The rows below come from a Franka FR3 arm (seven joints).
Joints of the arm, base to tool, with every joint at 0 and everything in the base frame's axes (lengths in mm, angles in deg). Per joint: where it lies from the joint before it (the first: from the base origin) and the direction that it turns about. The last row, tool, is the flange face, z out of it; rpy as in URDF.
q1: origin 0.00 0.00 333.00 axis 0 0 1
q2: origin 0.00 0.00 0.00 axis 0 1 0
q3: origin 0.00 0.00 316.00 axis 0 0 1
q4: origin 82.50 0.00 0.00 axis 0 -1 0
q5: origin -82.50 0.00 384.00 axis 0 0 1
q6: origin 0.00 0.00 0.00 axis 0 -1 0
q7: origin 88.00 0.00 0.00 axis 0 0 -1
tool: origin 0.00 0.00 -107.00 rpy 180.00 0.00 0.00
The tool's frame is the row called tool.
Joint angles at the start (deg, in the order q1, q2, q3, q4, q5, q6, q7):
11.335 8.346 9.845 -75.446 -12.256 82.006 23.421
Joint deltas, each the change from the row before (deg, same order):
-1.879 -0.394 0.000 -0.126 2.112 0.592 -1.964
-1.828 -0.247 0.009 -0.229 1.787 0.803 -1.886
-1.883 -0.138 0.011 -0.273 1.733 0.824 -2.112
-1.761 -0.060 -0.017 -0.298 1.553 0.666 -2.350
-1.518 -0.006 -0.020 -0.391 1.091 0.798 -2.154
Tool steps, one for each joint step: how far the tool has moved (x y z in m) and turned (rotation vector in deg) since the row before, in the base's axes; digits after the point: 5 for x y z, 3 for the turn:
0.00315 -0.01412 0.00312 2.118 0.223 0.397
0.00403 -0.01393 0.00138 1.823 0.016 0.370
0.00451 -0.01463 0.00010 1.738 0.033 0.520
0.00418 -0.01426 -0.00101 1.500 0.141 0.796
0.00412 -0.01282 -0.00197 1.065 -0.055 0.781

